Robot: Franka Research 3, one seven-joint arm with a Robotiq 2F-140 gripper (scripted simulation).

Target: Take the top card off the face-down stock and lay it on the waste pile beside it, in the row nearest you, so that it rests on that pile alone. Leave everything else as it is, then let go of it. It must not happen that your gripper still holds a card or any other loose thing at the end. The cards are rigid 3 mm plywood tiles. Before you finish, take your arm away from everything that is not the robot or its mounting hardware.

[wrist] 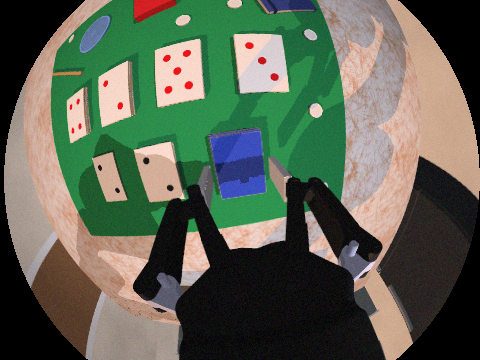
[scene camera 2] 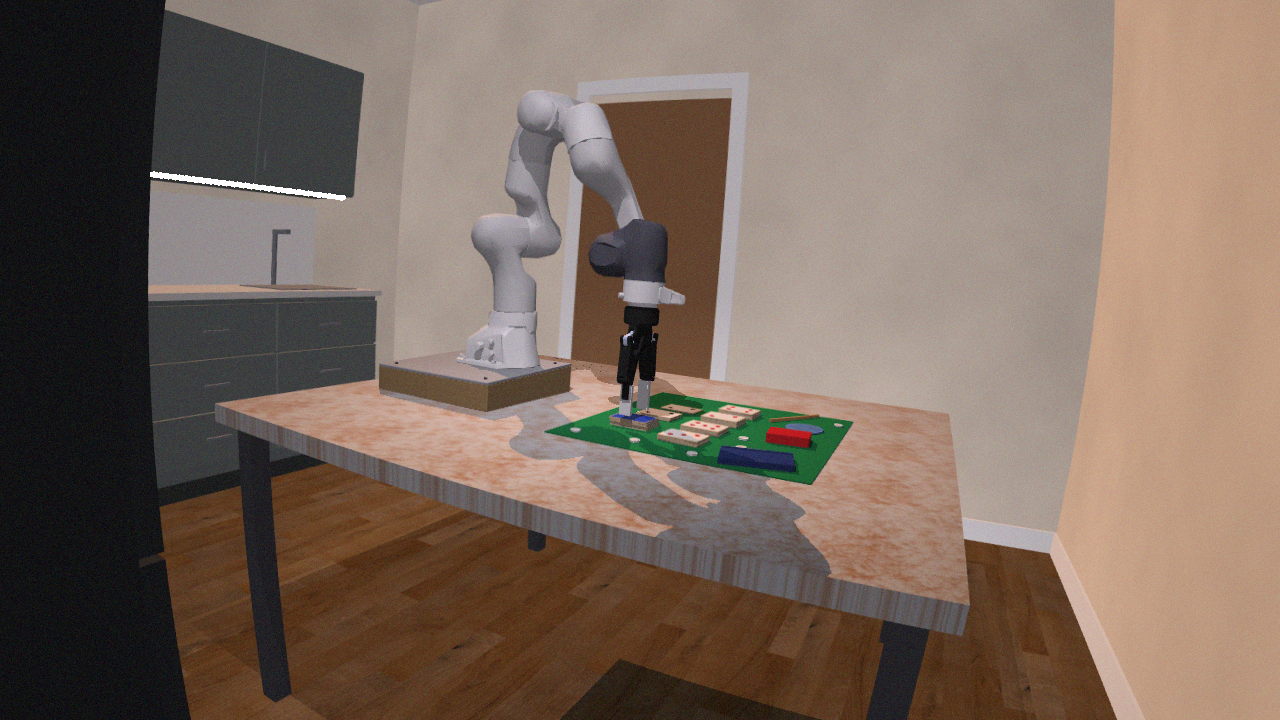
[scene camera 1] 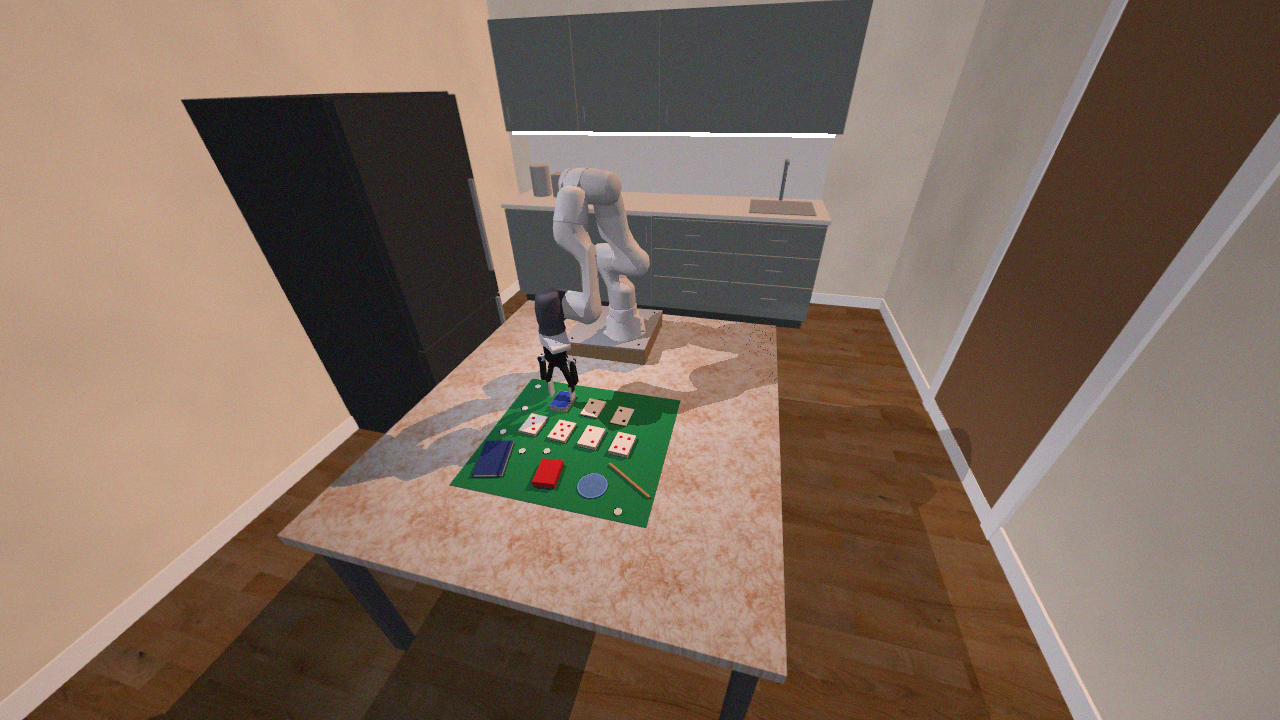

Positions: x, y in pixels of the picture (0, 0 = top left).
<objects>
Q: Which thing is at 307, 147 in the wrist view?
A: A green mat.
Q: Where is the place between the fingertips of the gripper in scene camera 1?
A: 562, 396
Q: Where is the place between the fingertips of the gripper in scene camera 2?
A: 633, 411
</objects>
